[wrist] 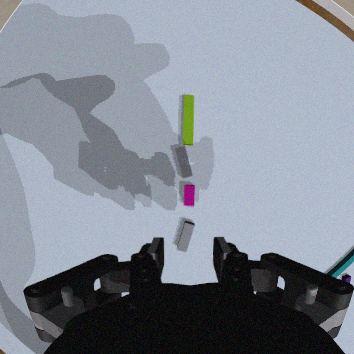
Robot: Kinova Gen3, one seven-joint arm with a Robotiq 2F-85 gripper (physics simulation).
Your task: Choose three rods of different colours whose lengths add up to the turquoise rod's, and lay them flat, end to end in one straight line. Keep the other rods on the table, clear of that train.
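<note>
A lime green rod lies upper centre in the wrist view, lengthwise up and down. Just below it a dark grey rod lies in shadow, turned slightly, its lower end to the right. A short magenta rod lies below that, with a small gap between them. A lighter grey rod lies lower, tilted the other way and apart from the magenta rod. Part of the turquoise rod shows at the right edge. My gripper is open and empty, its fingertips to either side of the lighter grey rod's lower part in the view.
A bit of a purple rod shows beside the turquoise rod, partly hidden by the gripper's right linkage. The pale table top has a brown curved edge at the upper right. The arm's shadow covers much of the left side.
</note>
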